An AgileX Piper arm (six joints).
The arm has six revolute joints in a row. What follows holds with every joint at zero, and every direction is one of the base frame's.
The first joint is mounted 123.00 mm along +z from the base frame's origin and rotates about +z.
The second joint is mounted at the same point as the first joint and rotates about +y.
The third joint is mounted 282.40 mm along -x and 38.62 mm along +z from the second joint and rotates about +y.
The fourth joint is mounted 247.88 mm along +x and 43.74 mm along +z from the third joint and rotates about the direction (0.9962, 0, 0.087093).
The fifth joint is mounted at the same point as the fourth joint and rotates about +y.
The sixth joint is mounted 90.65 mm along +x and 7.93 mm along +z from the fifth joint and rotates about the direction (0.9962, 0, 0.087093).
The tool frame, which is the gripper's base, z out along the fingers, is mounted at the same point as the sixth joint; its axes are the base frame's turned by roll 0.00, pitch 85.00 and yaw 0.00 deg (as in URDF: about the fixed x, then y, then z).
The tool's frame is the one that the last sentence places.
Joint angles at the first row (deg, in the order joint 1, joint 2, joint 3, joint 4, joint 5, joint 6):
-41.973 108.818 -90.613 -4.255 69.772 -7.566
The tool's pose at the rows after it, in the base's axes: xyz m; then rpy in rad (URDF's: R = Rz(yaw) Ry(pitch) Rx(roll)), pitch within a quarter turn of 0, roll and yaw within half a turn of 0:
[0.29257 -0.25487 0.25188 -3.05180 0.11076 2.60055]
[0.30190 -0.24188 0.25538 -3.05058 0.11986 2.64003]
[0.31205 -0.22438 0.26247 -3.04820 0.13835 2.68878]
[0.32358 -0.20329 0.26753 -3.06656 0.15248 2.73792]
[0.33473 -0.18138 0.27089 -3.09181 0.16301 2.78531]
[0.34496 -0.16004 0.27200 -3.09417 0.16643 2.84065]
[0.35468 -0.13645 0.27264 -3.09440 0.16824 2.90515]
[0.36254 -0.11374 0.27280 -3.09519 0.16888 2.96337]
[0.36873 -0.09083 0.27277 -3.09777 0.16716 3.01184]
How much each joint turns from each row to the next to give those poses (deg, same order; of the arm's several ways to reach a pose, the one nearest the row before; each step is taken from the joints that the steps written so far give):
1.868 -0.001 0.002 -0.093 -0.001 0.000
2.362 -0.516 -0.003 0.000 0.000 0.109
2.990 -1.053 -0.001 0.000 0.002 0.217
3.328 -0.780 0.003 1.154 0.140 0.127
3.353 -0.492 -0.047 1.504 0.145 0.130
3.541 -0.168 0.000 0.103 -0.001 0.335
3.846 -0.097 0.002 0.000 -0.001 0.150
3.624 -0.023 -0.002 0.000 0.001 0.286
3.581 0.000 -0.001 0.000 0.137 0.786

